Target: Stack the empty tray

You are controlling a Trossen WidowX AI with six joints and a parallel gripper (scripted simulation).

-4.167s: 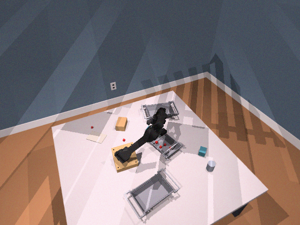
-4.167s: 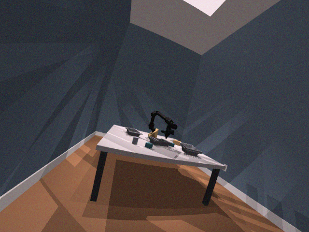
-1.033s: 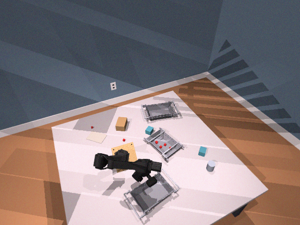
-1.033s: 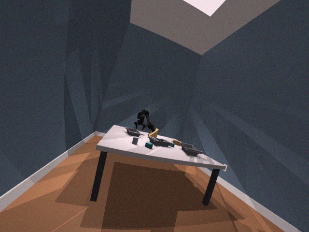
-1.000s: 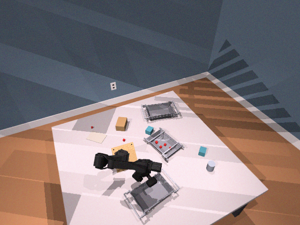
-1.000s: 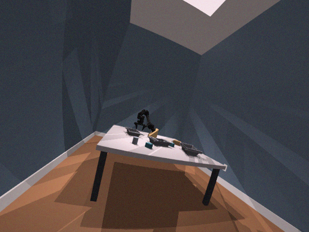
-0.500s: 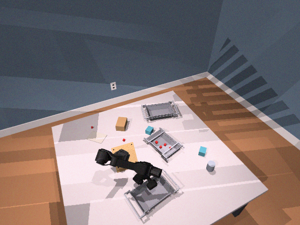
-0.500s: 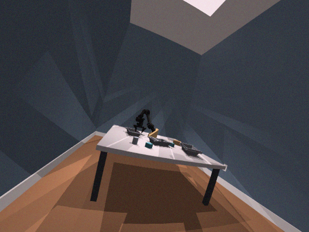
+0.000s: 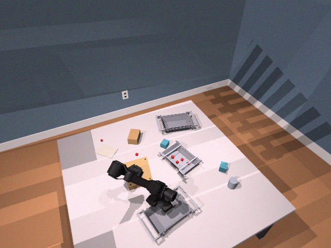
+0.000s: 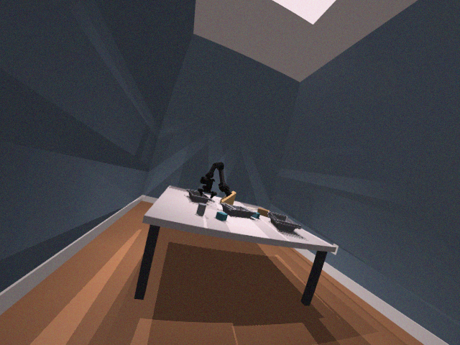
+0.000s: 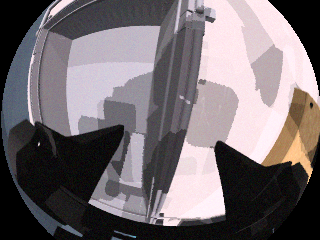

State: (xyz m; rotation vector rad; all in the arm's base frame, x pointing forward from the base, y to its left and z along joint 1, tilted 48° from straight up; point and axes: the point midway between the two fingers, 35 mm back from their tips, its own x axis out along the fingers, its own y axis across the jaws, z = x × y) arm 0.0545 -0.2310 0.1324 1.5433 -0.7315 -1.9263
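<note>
Now: the plastic tray 8 cm to the right of my gripper tip, 3 cm above it and 1 cm ahead of it. Round my gripper tip: tan block (62 cm to the left, 10 cm ahead, 2 cm above); grey cylinder (49 cm ahead, 13 cm to the right, 2 cm above); flat cream card (61 cm to the left, 15 cm behind, 1 cm below).
</note>
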